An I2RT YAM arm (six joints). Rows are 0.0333 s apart.
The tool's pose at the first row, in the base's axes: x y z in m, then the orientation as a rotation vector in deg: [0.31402 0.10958 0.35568 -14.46 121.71 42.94]
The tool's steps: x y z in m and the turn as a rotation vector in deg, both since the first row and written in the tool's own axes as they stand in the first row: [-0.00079 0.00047 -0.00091 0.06 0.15 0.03]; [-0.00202 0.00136 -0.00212 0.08 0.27 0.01]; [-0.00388 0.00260 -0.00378 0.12 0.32 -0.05]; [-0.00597 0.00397 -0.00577 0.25 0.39 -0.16]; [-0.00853 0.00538 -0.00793 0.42 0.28 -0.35]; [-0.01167 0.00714 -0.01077 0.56 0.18 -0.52]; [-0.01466 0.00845 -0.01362 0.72 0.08 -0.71]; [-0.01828 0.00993 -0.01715 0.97 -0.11 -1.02]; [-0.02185 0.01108 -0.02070 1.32 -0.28 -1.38]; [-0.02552 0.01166 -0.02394 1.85 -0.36 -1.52]
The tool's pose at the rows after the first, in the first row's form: [0.31371 0.10935 0.35691 -14.46 121.88 42.90]; [0.31330 0.10924 0.35881 -14.52 121.99 42.86]; [0.31283 0.10910 0.36155 -14.58 122.04 42.79]; [0.31224 0.10884 0.36468 -14.66 122.12 42.58]; [0.31180 0.10847 0.36827 -14.72 122.01 42.29]; [0.31113 0.10793 0.37277 -14.78 121.92 42.04]; [0.31055 0.10704 0.37697 -14.85 121.82 41.75]; [0.30985 0.10583 0.38205 -14.96 121.64 41.30]; [0.30923 0.10435 0.38696 -15.07 121.49 40.71]; [0.30913 0.10259 0.39156 -14.90 121.54 40.06]
